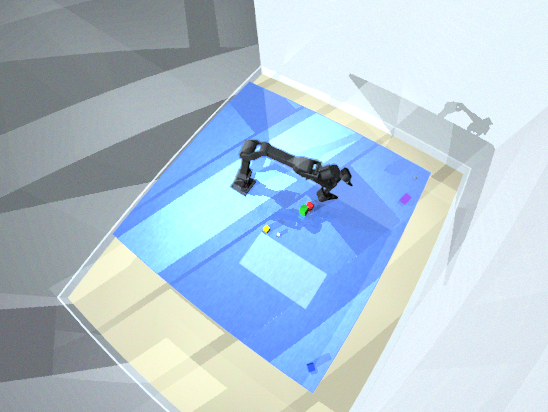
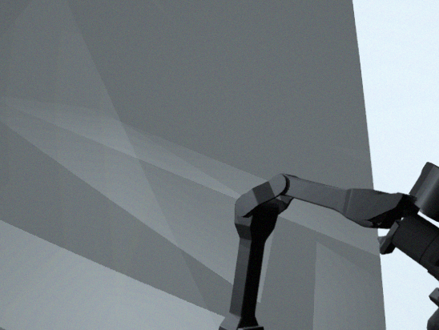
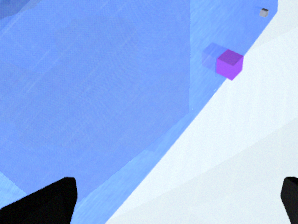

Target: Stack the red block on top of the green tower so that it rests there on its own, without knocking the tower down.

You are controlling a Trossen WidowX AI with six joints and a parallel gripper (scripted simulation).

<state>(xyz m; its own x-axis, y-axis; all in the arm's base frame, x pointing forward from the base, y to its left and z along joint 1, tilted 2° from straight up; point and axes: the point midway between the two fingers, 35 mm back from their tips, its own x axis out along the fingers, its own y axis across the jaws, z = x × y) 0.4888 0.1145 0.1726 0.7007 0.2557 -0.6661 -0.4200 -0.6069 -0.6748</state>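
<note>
The red block lies 130 mm behind my gripper tip, 80 mm to the right of it and 160 mm below it. Round my gripper tip: small white block 200 mm behind, 290 mm to the right, 170 mm below; then purple block 310 mm ahead, 200 mm to the left, 160 mm below; then yellow block 270 mm behind, 290 mm to the right, 160 mm below.
</note>
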